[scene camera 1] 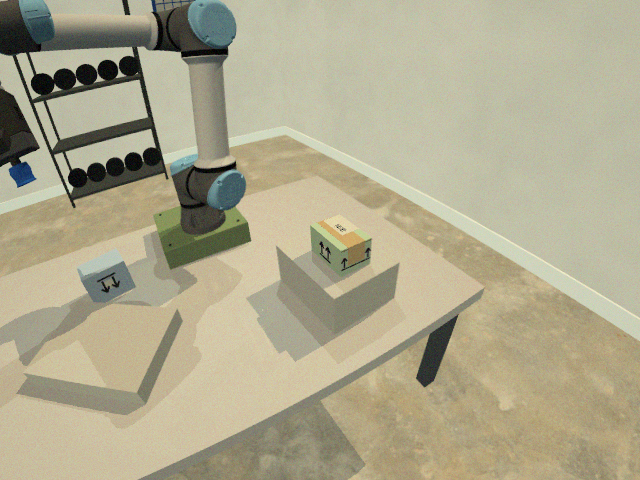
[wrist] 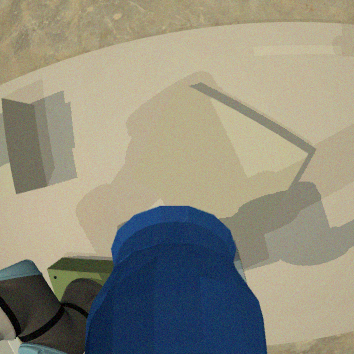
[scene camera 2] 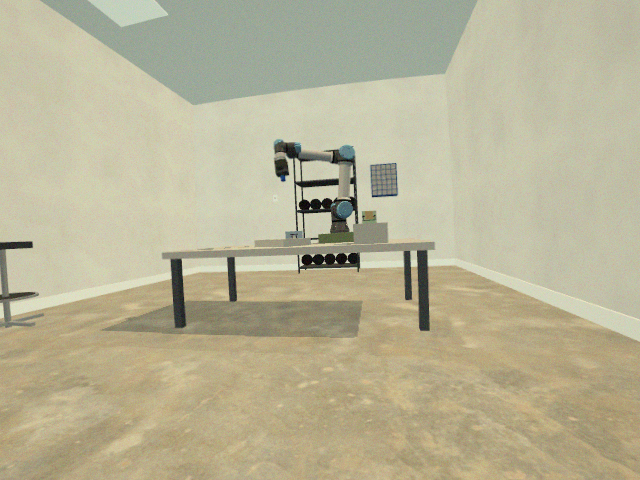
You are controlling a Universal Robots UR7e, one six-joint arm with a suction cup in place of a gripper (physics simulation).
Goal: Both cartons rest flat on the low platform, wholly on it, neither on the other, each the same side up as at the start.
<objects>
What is my suction cup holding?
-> Nothing.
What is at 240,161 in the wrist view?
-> A low flat platform.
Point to my suction cup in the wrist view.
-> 173,277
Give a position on a low flat platform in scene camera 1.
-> At 116,351
</objects>
